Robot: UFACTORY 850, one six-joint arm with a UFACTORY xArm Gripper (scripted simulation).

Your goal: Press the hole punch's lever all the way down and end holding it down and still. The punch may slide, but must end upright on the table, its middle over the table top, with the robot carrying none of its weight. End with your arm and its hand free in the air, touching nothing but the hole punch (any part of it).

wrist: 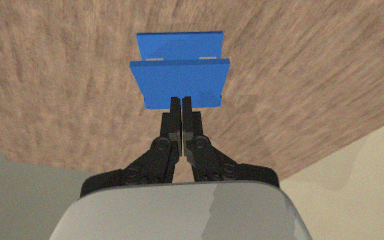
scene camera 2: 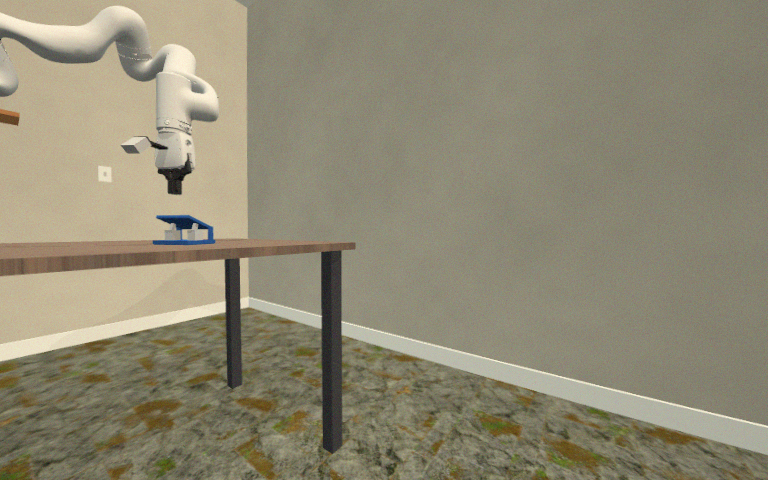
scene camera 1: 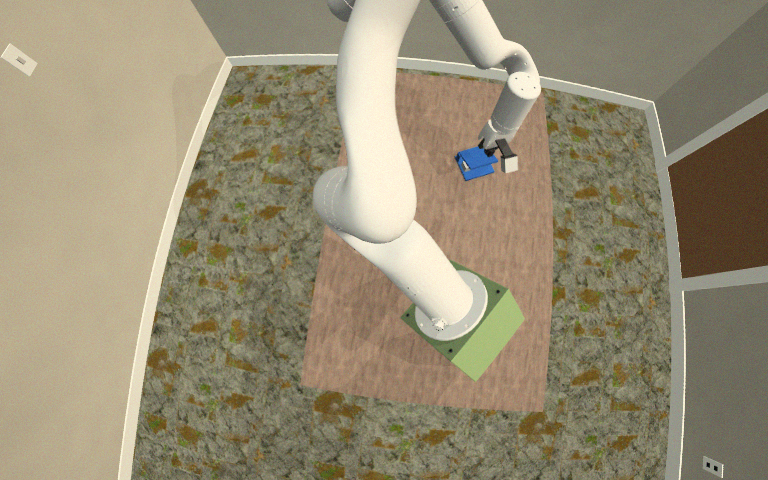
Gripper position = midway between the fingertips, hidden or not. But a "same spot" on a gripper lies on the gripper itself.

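Labels:
My gripper is visible in the wrist view [182, 109], and scene camera 1 and scene camera 2 show it too. On my gripper, [scene camera 1: 490, 136] and [scene camera 2: 156, 142] are the same spot.

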